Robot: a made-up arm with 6 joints.
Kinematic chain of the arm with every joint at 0, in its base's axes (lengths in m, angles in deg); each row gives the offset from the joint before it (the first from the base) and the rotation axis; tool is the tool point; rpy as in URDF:
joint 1: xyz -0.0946 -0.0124 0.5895 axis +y
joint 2: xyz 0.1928 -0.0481 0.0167 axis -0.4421 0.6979 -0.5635
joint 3: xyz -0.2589 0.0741 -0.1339 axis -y
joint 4: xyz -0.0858 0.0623 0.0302 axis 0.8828 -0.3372 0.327
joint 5: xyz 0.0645 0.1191 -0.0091 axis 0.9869 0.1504 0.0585
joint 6: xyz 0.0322 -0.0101 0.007 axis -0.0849 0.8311 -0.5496
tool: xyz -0.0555 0.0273 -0.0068 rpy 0 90 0
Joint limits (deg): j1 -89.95..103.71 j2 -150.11..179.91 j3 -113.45..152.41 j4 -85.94..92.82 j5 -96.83..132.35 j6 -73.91..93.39
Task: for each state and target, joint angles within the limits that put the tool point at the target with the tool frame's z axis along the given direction. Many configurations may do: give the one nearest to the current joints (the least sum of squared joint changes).
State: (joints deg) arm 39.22 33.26 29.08 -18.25 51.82 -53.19
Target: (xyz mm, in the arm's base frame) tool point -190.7 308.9 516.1 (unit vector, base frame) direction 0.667 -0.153 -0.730
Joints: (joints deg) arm 65.56 76.32 28.48 -0.35 37.44 -47.15
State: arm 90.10 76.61 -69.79 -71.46 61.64 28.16
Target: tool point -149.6 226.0 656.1 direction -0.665 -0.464 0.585
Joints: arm 72.43 44.45 -68.37 -64.47 82.10 8.94
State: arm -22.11 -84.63 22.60 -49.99 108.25 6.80
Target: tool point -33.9 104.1 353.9 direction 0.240 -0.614 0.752
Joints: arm -2.72 -41.02 58.21 -75.99 98.35 -22.22
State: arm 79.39 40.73 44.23 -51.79 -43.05 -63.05
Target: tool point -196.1 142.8 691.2 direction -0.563 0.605 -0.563
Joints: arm 103.71 33.74 16.29 -39.31 -29.86 -73.53
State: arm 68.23 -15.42 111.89 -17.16 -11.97 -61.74
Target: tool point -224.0 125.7 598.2 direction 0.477 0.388 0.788
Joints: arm 92.17 -19.86 118.78 -26.99 -11.34 -52.44
